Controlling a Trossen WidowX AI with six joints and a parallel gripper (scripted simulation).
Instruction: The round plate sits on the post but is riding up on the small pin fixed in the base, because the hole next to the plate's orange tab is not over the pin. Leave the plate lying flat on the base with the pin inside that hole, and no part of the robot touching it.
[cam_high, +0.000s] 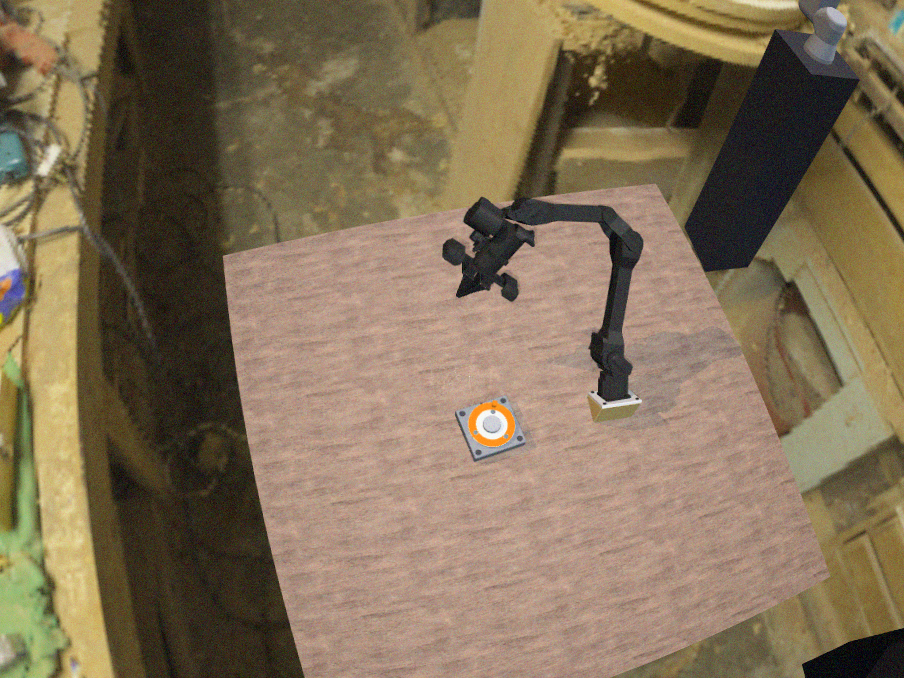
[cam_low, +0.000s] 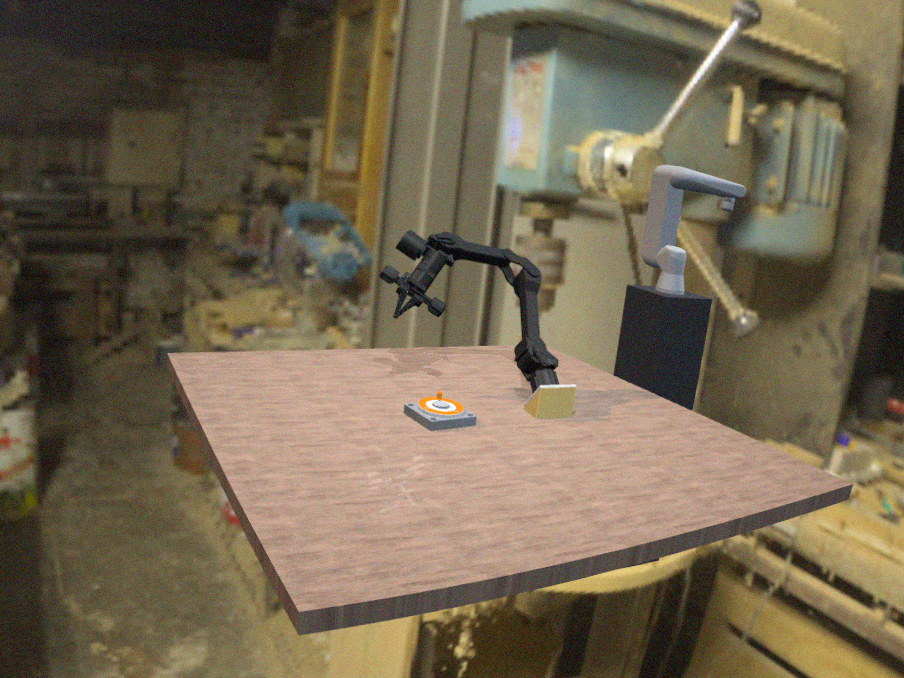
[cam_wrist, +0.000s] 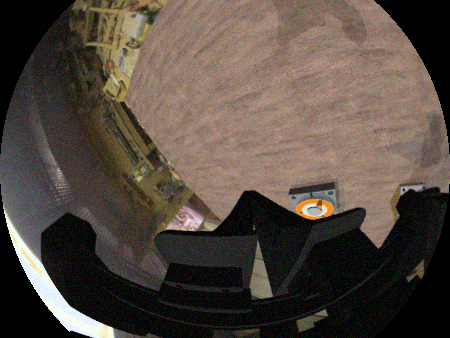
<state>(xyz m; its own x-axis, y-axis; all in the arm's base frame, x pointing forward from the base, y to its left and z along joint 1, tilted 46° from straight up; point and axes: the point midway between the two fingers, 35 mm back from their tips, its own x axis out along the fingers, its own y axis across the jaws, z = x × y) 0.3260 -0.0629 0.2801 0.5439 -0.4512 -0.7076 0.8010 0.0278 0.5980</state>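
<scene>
The grey base is 4 cm behind my gripper tip, 25 cm to the left of it and 16 cm below it.
</scene>
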